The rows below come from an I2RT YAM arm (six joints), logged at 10 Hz.
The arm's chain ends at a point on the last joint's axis. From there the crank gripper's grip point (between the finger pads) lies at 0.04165 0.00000 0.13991 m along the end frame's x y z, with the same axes.
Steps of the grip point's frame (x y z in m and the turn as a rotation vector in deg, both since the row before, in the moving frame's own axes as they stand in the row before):
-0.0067 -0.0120 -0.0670 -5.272 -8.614 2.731
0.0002 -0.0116 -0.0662 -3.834 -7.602 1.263
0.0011 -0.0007 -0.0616 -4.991 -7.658 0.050
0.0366 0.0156 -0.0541 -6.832 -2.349 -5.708
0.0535 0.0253 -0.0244 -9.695 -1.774 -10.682
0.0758 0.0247 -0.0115 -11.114 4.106 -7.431
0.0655 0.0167 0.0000 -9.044 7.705 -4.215
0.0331 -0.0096 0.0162 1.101 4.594 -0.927
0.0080 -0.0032 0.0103 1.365 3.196 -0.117
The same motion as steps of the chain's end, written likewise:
0.0150 -0.0266 -0.0710 -5.272 -8.614 2.731
0.0192 -0.0218 -0.0701 -3.834 -7.602 1.263
0.0201 -0.0131 -0.0654 -4.991 -7.658 0.050
0.0417 0.0027 -0.0549 -6.832 -2.349 -5.708
0.0563 0.0091 -0.0243 -9.695 -1.774 -10.682
0.0646 0.0041 -0.0061 -11.114 4.106 -7.431
0.0465 -0.0010 0.0083 -9.044 7.705 -4.215
0.0221 -0.0062 0.0200 1.101 4.594 -0.927
0.0003 0.0002 0.0129 1.365 3.196 -0.117

